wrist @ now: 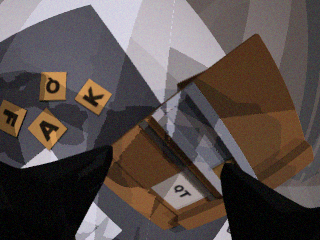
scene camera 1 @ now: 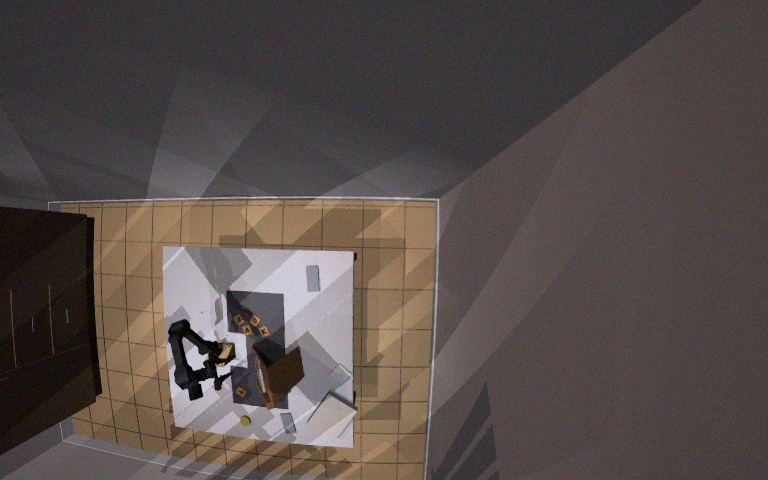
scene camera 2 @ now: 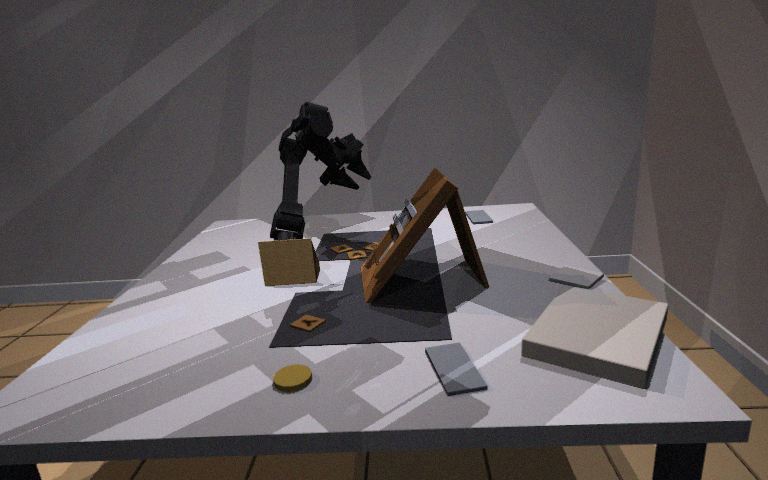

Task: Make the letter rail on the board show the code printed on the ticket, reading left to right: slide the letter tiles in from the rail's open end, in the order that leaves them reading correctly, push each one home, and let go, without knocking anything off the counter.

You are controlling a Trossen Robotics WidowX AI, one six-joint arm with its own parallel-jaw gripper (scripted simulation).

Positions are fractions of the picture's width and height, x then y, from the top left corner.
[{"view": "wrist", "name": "gripper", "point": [0.53, 0.68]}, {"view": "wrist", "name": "white ticket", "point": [0.56, 0.80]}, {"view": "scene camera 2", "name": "gripper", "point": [0.47, 0.38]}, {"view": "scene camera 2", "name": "grey slab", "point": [0.60, 0.78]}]
